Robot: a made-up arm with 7 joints. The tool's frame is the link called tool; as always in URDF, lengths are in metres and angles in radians.
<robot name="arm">
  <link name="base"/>
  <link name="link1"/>
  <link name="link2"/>
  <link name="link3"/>
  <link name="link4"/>
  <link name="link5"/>
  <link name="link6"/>
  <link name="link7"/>
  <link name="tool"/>
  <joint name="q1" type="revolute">
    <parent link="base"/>
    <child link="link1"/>
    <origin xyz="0 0.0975 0" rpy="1.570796 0 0"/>
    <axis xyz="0 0 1"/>
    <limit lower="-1.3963" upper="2" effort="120" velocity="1.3"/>
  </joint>
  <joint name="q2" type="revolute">
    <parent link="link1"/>
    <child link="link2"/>
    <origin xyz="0 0 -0.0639" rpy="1.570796 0 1.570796"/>
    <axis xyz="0 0 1"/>
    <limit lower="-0.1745" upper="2" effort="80" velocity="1.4"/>
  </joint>
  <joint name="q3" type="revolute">
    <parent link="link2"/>
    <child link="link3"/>
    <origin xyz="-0.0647 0 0" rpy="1.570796 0 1.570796"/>
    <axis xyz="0 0 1"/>
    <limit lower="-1.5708" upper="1.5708" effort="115" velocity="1.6"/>
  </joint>
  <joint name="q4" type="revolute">
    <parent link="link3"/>
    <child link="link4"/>
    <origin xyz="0 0 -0.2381" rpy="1.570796 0 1.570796"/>
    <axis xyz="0 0 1"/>
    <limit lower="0" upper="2.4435" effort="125" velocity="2.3"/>
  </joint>
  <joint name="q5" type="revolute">
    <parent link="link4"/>
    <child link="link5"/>
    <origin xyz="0 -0.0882 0" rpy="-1.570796 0 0"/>
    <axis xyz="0 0 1"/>
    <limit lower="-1.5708" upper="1.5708" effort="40" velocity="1.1"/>
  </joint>
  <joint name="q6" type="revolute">
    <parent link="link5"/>
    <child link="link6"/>
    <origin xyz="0 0 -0.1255" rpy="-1.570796 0 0"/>
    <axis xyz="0 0 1"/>
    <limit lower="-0.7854" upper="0.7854" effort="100" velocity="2.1"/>
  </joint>
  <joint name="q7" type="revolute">
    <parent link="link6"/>
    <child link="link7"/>
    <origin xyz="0 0 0" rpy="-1.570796 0 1.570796"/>
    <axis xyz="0 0 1"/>
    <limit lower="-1.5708" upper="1.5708" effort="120" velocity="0.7"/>
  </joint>
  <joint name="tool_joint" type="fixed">
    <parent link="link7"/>
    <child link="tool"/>
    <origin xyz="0 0 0" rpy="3.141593 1.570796 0"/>
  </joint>
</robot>
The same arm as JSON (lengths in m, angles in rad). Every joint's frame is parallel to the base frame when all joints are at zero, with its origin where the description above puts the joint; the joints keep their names.
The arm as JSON. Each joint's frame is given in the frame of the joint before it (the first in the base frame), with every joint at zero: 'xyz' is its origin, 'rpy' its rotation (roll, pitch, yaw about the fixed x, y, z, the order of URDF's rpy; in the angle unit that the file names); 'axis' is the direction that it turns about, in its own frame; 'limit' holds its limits. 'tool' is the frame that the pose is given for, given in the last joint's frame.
{
  "units": {
    "length": "m",
    "angle": "rad"
  },
  "joints": [
    {
      "name": "q1",
      "type": "revolute",
      "origin": {
        "xyz": [
          0.0,
          0.0975,
          0.0
        ],
        "rpy": [
          0.0,
          0.0,
          0.0
        ]
      },
      "axis": [
        0.0,
        -1.0,
        0.0
      ],
      "limit": {
        "lower": -1.3963,
        "upper": 2.0
      }
    },
    {
      "name": "q2",
      "type": "revolute",
      "origin": {
        "xyz": [
          0.0,
          0.0639,
          0.0
        ],
        "rpy": [
          0.0,
          0.0,
          0.0
        ]
      },
      "axis": [
        1.0,
        0.0,
        0.0
      ],
      "limit": {
        "lower": -0.1745,
        "upper": 2.0
      }
    },
    {
      "name": "q3",
      "type": "revolute",
      "origin": {
        "xyz": [
          0.0,
          0.0,
          -0.0647
        ],
        "rpy": [
          0.0,
          0.0,
          0.0
        ]
      },
      "axis": [
        0.0,
        0.0,
        1.0
      ],
      "limit": {
        "lower": -1.5708,
        "upper": 1.5708
      }
    },
    {
      "name": "q4",
      "type": "revolute",
      "origin": {
        "xyz": [
          0.0,
          0.0,
          -0.2381
        ],
        "rpy": [
          0.0,
          0.0,
          0.0
        ]
      },
      "axis": [
        0.0,
        -1.0,
        0.0
      ],
      "limit": {
        "lower": 0.0,
        "upper": 2.4435
      }
    },
    {
      "name": "q5",
      "type": "revolute",
      "origin": {
        "xyz": [
          0.0,
          0.0,
          -0.0882
        ],
        "rpy": [
          0.0,
          0.0,
          0.0
        ]
      },
      "axis": [
        0.0,
        0.0,
        1.0
      ],
      "limit": {
        "lower": -1.5708,
        "upper": 1.5708
      }
    },
    {
      "name": "q6",
      "type": "revolute",
      "origin": {
        "xyz": [
          0.0,
          0.0,
          -0.1255
        ],
        "rpy": [
          0.0,
          0.0,
          0.0
        ]
      },
      "axis": [
        0.0,
        1.0,
        0.0
      ],
      "limit": {
        "lower": -0.7854,
        "upper": 0.7854
      }
    },
    {
      "name": "q7",
      "type": "revolute",
      "origin": {
        "xyz": [
          0.0,
          0.0,
          0.0
        ],
        "rpy": [
          0.0,
          0.0,
          0.0
        ]
      },
      "axis": [
        -1.0,
        0.0,
        0.0
      ],
      "limit": {
        "lower": -1.5708,
        "upper": 1.5708
      }
    }
  ],
  "tool": {
    "origin": {
      "xyz": [
        0.0,
        0.0,
        0.0
      ],
      "rpy": [
        0.0,
        0.0,
        0.0
      ]
    }
  }
}

